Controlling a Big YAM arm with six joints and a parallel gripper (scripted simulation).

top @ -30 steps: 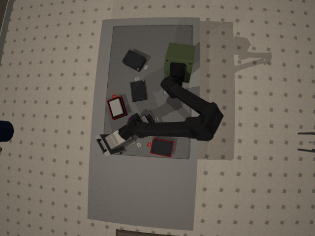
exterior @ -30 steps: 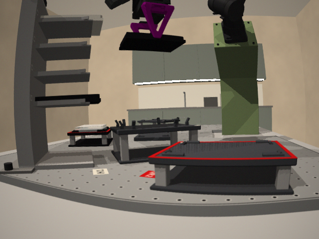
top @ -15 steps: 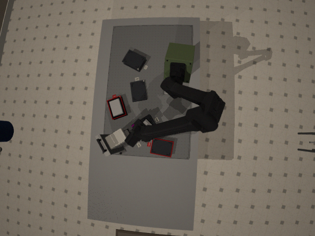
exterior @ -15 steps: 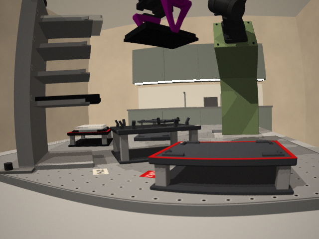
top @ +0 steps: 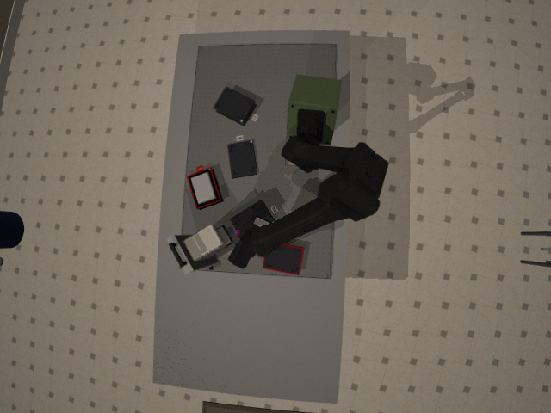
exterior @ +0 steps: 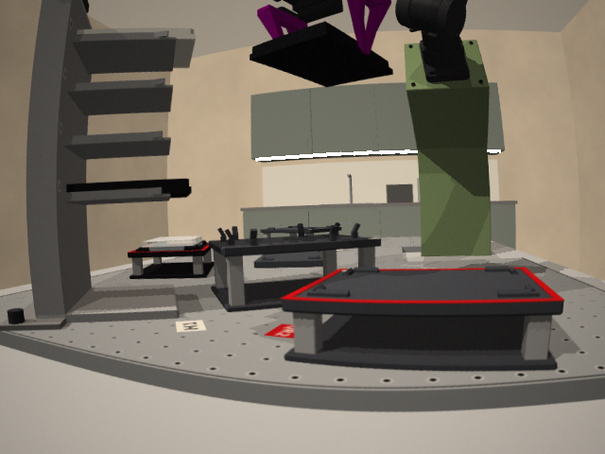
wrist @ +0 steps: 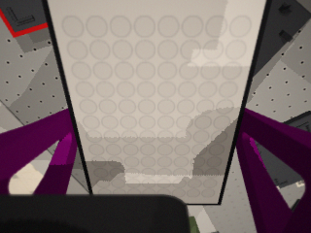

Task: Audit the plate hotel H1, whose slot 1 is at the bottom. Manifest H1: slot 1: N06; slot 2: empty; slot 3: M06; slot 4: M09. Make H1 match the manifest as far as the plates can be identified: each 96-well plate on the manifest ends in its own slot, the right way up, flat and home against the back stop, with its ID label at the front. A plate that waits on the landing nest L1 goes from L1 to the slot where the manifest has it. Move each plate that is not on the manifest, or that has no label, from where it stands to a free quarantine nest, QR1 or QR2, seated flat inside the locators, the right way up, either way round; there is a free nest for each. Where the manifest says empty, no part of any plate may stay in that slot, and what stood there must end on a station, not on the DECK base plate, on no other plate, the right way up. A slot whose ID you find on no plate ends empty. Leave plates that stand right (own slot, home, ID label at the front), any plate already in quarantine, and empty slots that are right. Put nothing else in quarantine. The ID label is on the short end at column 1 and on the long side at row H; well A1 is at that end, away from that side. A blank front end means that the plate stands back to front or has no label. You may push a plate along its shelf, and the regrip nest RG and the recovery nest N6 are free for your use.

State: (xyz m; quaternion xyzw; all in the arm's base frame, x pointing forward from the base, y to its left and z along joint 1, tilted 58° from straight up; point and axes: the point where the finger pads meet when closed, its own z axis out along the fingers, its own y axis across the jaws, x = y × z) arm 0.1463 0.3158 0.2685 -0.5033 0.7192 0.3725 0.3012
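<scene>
The quarantine nest QR2 is 90 mm behind my hand, 90 mm to the left of it and 210 mm below it. Also, from my hand: white well plate: 200 mm ahead, 60 mm to the left, 30 mm above; regrip nest RG: 70 mm ahead, 50 mm to the right, 190 mm below; A1 mark: 30 mm behind, 60 mm to the right, 180 mm below.
</scene>
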